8 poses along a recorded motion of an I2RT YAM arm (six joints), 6.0 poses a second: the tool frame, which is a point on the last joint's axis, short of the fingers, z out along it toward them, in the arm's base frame.
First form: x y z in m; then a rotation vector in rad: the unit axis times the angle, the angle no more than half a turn.
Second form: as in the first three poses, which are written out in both.
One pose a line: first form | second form
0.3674 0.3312 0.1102 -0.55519 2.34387 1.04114 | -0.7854 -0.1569 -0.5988 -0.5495 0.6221 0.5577 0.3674 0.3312 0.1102
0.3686 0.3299 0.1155 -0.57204 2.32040 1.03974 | -0.7705 -0.1600 -0.6171 -0.5670 0.6143 0.5487 0.3686 0.3299 0.1155
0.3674 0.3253 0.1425 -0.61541 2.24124 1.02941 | -0.7185 -0.1611 -0.6766 -0.6182 0.5936 0.5152 0.3674 0.3253 0.1425
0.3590 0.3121 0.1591 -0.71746 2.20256 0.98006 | -0.6629 -0.2237 -0.7145 -0.6806 0.5779 0.4504 0.3590 0.3121 0.1591
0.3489 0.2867 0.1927 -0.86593 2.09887 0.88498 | -0.5393 -0.3039 -0.7853 -0.7745 0.5452 0.3209 0.3489 0.2867 0.1927
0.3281 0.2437 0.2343 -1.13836 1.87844 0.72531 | -0.2701 -0.4388 -0.8571 -0.9009 0.4293 0.0641 0.3281 0.2437 0.2343
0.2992 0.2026 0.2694 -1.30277 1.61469 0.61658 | 0.0056 -0.4641 -0.8858 -0.9363 0.3085 -0.1675 0.2992 0.2026 0.2694
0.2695 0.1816 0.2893 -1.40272 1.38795 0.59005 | 0.2120 -0.4215 -0.8817 -0.9274 0.1977 -0.3176 0.2695 0.1816 0.2893
